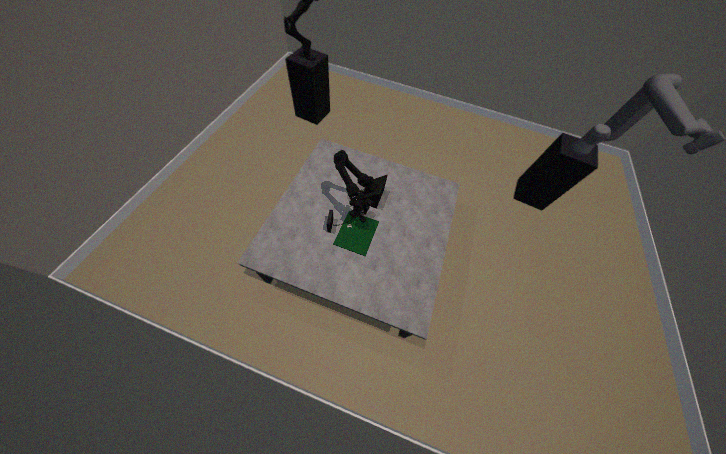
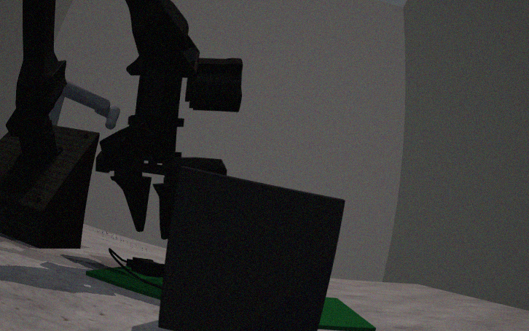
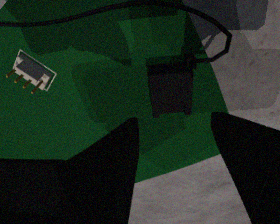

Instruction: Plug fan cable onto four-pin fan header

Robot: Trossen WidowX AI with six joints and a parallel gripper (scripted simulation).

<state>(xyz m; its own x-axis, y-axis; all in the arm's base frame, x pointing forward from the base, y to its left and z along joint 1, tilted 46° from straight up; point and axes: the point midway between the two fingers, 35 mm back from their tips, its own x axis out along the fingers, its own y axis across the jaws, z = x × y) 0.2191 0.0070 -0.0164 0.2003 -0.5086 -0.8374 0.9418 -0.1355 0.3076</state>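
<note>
Now: the dark fan plug 1 cm to the left of my gripper tip and 4 cm below it. Also, from my gripper tip: green board 11 cm ahead, 2 cm to the left, 7 cm below; then fan header 10 cm ahead, 5 cm to the right, 6 cm below; then fan 15 cm ahead, 17 cm to the right.
</note>
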